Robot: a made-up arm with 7 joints. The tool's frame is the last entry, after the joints. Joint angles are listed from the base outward.
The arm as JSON. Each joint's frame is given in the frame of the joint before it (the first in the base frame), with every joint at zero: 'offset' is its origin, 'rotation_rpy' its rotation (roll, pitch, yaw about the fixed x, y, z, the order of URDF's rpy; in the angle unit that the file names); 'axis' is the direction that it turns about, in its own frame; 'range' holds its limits. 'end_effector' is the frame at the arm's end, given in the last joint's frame.
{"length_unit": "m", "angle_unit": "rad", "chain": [
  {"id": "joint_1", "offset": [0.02, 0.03, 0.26], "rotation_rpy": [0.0, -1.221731, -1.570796], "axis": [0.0, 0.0, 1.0], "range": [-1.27, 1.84]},
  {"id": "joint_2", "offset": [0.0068, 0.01, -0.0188], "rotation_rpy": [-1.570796, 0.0, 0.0], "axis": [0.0, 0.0, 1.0], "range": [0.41, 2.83]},
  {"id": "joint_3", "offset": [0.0, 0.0, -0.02], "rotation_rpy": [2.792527, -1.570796, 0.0], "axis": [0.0, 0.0, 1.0], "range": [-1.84, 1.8]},
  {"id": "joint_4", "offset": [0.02, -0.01, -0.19], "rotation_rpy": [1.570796, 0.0, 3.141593], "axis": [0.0, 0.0, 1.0], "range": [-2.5, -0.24]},
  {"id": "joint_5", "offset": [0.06, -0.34, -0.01], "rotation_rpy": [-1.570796, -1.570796, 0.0], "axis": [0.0, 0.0, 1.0], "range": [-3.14, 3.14]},
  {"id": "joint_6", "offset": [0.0, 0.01, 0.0], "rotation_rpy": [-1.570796, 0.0, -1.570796], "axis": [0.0, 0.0, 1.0], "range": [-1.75, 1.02]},
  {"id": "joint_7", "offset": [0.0, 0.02, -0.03], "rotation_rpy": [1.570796, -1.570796, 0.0], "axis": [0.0, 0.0, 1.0], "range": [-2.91, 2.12]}
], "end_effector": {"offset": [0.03, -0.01, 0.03], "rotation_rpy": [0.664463, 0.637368, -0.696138]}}
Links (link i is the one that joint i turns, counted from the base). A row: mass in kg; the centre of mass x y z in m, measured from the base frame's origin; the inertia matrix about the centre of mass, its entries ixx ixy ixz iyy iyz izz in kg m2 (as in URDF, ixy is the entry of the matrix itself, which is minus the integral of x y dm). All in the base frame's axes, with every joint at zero. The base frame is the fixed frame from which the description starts. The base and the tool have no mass.
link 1: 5.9; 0.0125 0.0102 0.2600; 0.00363 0 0 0.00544 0.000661 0.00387
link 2: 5.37; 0.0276 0.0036 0.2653; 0.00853 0 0 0.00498 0 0.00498
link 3: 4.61; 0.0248 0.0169 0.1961; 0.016 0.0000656 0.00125 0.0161 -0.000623 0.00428
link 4: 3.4; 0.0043 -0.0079 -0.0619; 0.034 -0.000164 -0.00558 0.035 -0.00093 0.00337
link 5: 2.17; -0.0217 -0.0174 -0.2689; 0.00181 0 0 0.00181 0 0.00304
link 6: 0.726; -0.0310 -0.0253 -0.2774; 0.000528 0 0 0.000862 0 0.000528
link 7: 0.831; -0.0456 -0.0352 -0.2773; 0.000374 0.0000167 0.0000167 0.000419 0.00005 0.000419
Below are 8 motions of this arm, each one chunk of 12 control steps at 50 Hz.
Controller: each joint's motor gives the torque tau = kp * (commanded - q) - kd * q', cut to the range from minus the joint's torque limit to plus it. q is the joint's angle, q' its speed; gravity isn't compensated. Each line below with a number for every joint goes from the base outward.
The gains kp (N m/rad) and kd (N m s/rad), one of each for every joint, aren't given. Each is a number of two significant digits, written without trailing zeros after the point. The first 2 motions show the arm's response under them.
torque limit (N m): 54 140 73 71 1.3 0.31 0.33
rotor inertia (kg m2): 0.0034 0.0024 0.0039 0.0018 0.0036 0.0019 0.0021
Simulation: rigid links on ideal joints. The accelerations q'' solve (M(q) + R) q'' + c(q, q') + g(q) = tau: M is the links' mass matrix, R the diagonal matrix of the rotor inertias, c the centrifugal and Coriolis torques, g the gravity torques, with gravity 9.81 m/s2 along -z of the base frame. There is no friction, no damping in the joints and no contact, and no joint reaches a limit. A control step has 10 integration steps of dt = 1/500 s. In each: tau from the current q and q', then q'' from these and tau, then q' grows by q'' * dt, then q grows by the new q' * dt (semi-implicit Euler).
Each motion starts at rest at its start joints. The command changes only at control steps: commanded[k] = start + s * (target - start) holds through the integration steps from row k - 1 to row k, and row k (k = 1, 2, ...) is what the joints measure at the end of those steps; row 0 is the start. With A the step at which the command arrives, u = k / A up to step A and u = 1 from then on. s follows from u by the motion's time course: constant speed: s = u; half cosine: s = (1 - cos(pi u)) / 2; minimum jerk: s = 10 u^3 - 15 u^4 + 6 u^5; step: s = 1 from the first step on.
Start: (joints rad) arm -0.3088 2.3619 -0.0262 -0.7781 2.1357 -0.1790 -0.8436
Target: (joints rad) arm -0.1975 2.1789 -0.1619 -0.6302 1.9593 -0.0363 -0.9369
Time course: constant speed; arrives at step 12
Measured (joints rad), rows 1 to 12:
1: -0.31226 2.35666 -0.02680 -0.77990 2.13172 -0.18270 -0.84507
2: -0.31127 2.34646 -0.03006 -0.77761 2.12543 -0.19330 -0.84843
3: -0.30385 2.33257 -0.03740 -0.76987 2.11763 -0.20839 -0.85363
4: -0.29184 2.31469 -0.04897 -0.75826 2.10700 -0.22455 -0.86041
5: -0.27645 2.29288 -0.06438 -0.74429 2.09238 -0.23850 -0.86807
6: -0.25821 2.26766 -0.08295 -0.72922 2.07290 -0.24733 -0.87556
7: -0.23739 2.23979 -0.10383 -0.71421 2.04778 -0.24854 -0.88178
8: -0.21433 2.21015 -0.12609 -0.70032 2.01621 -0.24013 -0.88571
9: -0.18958 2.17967 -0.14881 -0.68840 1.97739 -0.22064 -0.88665
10: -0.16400 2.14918 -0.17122 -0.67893 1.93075 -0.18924 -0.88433
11: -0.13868 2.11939 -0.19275 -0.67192 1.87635 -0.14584 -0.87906
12: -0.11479 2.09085 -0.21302 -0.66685 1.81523 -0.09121 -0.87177
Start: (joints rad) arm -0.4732 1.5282 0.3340 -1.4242 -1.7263 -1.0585 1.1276
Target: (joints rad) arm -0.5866 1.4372 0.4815 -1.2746 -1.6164 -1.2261 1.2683
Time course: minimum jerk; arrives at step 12
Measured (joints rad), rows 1 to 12:
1: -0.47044 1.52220 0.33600 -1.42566 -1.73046 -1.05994 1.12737
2: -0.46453 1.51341 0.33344 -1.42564 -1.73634 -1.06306 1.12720
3: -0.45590 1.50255 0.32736 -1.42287 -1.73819 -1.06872 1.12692
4: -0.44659 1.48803 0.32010 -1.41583 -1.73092 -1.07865 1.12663
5: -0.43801 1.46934 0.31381 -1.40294 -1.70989 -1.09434 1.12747
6: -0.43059 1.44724 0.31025 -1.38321 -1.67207 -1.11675 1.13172
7: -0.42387 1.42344 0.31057 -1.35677 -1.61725 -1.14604 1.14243
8: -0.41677 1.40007 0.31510 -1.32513 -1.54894 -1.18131 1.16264
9: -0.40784 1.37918 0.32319 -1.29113 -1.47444 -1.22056 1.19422
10: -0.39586 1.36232 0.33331 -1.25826 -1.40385 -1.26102 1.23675
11: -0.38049 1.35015 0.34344 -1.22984 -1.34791 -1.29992 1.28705
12: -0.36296 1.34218 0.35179 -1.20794 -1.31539 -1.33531 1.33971
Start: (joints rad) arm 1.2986 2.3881 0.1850 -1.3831 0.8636 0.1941 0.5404
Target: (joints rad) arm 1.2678 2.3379 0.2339 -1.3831 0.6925 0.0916 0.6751
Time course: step
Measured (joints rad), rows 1 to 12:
1: 1.30750 2.36983 0.20944 -1.38590 0.83893 0.19611 0.55139
2: 1.31630 2.35621 0.22506 -1.39540 0.80693 0.18765 0.57807
3: 1.32880 2.35049 0.23271 -1.40609 0.77663 0.16885 0.61411
4: 1.34489 2.34923 0.23607 -1.41659 0.75048 0.14272 0.65293
5: 1.36283 2.34959 0.23664 -1.42655 0.73052 0.11209 0.68894
6: 1.38110 2.34994 0.23509 -1.43553 0.71833 0.07943 0.71824
7: 1.39863 2.34954 0.23176 -1.44296 0.71453 0.04701 0.73890
8: 1.41463 2.34815 0.22696 -1.44841 0.71831 0.01703 0.75072
9: 1.42852 2.34583 0.22104 -1.45170 0.72760 -0.00846 0.75488
10: 1.43992 2.34278 0.21443 -1.45289 0.73947 -0.02769 0.75336
11: 1.44861 2.33933 0.20761 -1.45225 0.75074 -0.03942 0.74838
12: 1.45452 2.33580 0.20109 -1.45019 0.75863 -0.04305 0.74197

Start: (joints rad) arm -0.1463 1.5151 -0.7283 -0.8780 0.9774 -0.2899 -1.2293
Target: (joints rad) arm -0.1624 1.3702 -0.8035 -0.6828 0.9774 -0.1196 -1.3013
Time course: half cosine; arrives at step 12
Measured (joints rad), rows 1 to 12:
1: -0.14804 1.50854 -0.72975 -0.87337 0.97640 -0.28926 -1.22943
2: -0.14808 1.49579 -0.73430 -0.86852 0.97527 -0.28460 -1.22872
3: -0.14658 1.47776 -0.74202 -0.86294 0.97340 -0.27555 -1.22809
4: -0.14436 1.45457 -0.75264 -0.85462 0.96987 -0.26191 -1.22872
5: -0.14142 1.42720 -0.76571 -0.84295 0.96413 -0.24301 -1.23138
6: -0.13730 1.39717 -0.78063 -0.82830 0.95586 -0.21813 -1.23644
7: -0.13147 1.36616 -0.79667 -0.81168 0.94486 -0.18685 -1.24388
8: -0.12347 1.33589 -0.81307 -0.79442 0.93106 -0.14927 -1.25340
9: -0.11303 1.30795 -0.82903 -0.77800 0.91457 -0.10613 -1.26450
10: -0.10012 1.28376 -0.84384 -0.76382 0.89577 -0.05883 -1.27652
11: -0.08492 1.26451 -0.85690 -0.75310 0.87531 -0.00934 -1.28870
12: -0.06788 1.25110 -0.86776 -0.74672 0.85410 0.04001 -1.30022

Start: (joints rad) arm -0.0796 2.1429 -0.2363 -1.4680 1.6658 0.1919 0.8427
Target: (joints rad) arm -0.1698 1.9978 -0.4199 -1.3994 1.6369 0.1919 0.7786
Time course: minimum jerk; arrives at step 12
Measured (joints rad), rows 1 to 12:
1: -0.08042 2.13724 -0.23814 -1.46991 1.66357 0.19078 0.84210
2: -0.07703 2.12783 -0.24338 -1.47510 1.66163 0.18592 0.84163
3: -0.07087 2.11554 -0.25358 -1.48215 1.65899 0.17893 0.84242
4: -0.06530 2.09870 -0.26989 -1.48867 1.65284 0.17238 0.84490
5: -0.06207 2.07668 -0.29284 -1.49222 1.64178 0.16801 0.84873
6: -0.06099 2.05037 -0.32214 -1.49093 1.62600 0.16672 0.85276
7: -0.06036 2.02168 -0.35652 -1.48420 1.60654 0.16886 0.85535
8: -0.05768 1.99302 -0.39390 -1.47301 1.58452 0.17468 0.85482
9: -0.05055 1.96668 -0.43186 -1.45966 1.56039 0.18460 0.85007
10: -0.03744 1.94440 -0.46807 -1.44705 1.53369 0.19936 0.84109
11: -0.01831 1.92703 -0.50074 -1.43764 1.50323 0.21991 0.82904
12: 0.00503 1.91436 -0.52906 -1.43260 1.46777 0.24704 0.81599

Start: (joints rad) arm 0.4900 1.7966 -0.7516 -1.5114 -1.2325 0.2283 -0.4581
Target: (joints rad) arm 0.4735 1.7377 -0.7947 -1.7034 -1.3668 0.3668 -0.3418
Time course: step
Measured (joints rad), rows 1 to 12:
1: 0.48304 1.79979 -0.76425 -1.53133 -1.25340 0.24427 -0.43882
2: 0.47935 1.79234 -0.77312 -1.56770 -1.30476 0.27505 -0.39817
3: 0.47485 1.77041 -0.78034 -1.60835 -1.36959 0.30995 -0.35220
4: 0.47015 1.73907 -0.78797 -1.65000 -1.43086 0.34276 -0.31373
5: 0.46643 1.70482 -0.79722 -1.69103 -1.47533 0.36922 -0.29152
6: 0.46449 1.67288 -0.80807 -1.72932 -1.49515 0.38663 -0.28958
7: 0.46476 1.64671 -0.81960 -1.76228 -1.48769 0.39372 -0.30728
8: 0.46735 1.62808 -0.83055 -1.78745 -1.45449 0.39024 -0.34022
9: 0.47210 1.61747 -0.83985 -1.80301 -1.40020 0.37661 -0.38166
10: 0.47867 1.61440 -0.84688 -1.80816 -1.33172 0.35385 -0.42398
11: 0.48658 1.61776 -0.85152 -1.80336 -1.25757 0.32388 -0.46003
12: 0.49533 1.62617 -0.85404 -1.79029 -1.18729 0.28979 -0.48404

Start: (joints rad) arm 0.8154 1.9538 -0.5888 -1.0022 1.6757 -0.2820 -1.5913
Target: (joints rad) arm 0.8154 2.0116 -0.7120 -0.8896 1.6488 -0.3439 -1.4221
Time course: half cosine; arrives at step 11
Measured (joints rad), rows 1 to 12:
1: 0.81319 1.94918 -0.58665 -1.00404 1.67382 -0.27929 -1.59127
2: 0.80863 1.94142 -0.58652 -1.01203 1.67272 -0.27237 -1.59073
3: 0.80374 1.93252 -0.58965 -1.02396 1.67158 -0.26188 -1.58919
4: 0.79905 1.92329 -0.59665 -1.03618 1.66784 -0.24835 -1.58590
5: 0.79533 1.91469 -0.60768 -1.04554 1.65952 -0.23248 -1.57990
6: 0.79353 1.90771 -0.62235 -1.04990 1.64573 -0.21509 -1.57022
7: 0.79453 1.90311 -0.63979 -1.04819 1.62677 -0.19714 -1.55624
8: 0.79895 1.90126 -0.65883 -1.04042 1.60404 -0.17954 -1.53787
9: 0.80701 1.90220 -0.67820 -1.02752 1.57952 -0.16300 -1.51559
10: 0.81838 1.90560 -0.69657 -1.01108 1.55522 -0.14796 -1.49049
11: 0.83218 1.91089 -0.71267 -0.99311 1.53270 -0.13451 -1.46424
12: 0.84635 1.91736 -0.72593 -0.97560 1.51287 -0.12256 -1.43882

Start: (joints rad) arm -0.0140 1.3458 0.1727 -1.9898 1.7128 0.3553 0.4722
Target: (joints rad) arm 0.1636 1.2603 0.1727 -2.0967 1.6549 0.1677 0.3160
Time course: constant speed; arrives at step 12
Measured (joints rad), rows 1 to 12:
1: -0.00951 1.33730 0.17251 -1.99206 1.70852 0.35427 0.47001
2: 0.00382 1.32530 0.16854 -1.99734 1.70304 0.34750 0.46402
3: 0.02575 1.31432 0.16005 -2.00472 1.69679 0.33553 0.45454
4: 0.05434 1.30412 0.14718 -2.01279 1.68669 0.32158 0.44246
5: 0.08774 1.29405 0.13074 -2.02033 1.66969 0.30895 0.42878
6: 0.12454 1.28389 0.11191 -2.02656 1.64396 0.30023 0.41428
7: 0.16360 1.27373 0.09205 -2.03120 1.60906 0.29719 0.39952
8: 0.20383 1.26379 0.07242 -2.03433 1.56587 0.30079 0.38478
9: 0.24416 1.25429 0.05407 -2.03634 1.51628 0.31124 0.37023
10: 0.28347 1.24538 0.03774 -2.03779 1.46291 0.32813 0.35600
11: 0.32068 1.23711 0.02393 -2.03928 1.40879 0.35053 0.34224
12: 0.35481 1.22949 0.01287 -2.04140 1.35702 0.37703 0.32909

